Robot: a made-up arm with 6 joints.
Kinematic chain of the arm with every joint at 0, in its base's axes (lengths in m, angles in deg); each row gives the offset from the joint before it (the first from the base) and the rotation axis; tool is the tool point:
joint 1: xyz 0 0 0.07 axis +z
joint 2: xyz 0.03 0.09 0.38 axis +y
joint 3: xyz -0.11 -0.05 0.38 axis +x
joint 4: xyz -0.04 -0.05 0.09 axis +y
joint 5: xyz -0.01 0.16 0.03 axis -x
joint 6: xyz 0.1 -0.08 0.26 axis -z
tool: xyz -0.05 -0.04 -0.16
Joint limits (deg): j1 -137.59..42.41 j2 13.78..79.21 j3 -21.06..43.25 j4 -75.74..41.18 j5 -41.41..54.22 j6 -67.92..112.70
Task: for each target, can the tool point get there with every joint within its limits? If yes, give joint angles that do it. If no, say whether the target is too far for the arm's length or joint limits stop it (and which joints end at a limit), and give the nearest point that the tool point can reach.
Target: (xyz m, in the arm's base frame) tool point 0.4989 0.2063 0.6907
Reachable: yes | joints 25.96 72.23 22.61 22.86 -3.31 17.35
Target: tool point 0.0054 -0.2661 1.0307
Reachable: yes | joints -95.60 41.02 -9.23 -56.68 -7.76 -31.83
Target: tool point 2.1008 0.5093 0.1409
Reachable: no: too far | nearest point 0.6823 0.1654 0.6120 | short by 1.534 m
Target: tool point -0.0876 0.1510 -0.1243
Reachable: no: joint limits stop it (at a limit: joint 1, joint 2, joint 3, joint 4, joint 5, joint 6) | nearest point 0.2578 0.5103 0.4797 | short by 0.783 m
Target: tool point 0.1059 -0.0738 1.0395
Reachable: yes | joints -49.86 24.63 7.94 -22.69 -23.58 62.51
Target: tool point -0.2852 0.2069 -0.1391
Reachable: no: joint limits stop it (at a limit: joint 1, joint 2, joint 3, joint 4, joint 6) | nearest point -0.3679 -0.2539 0.5277 | short by 0.815 m
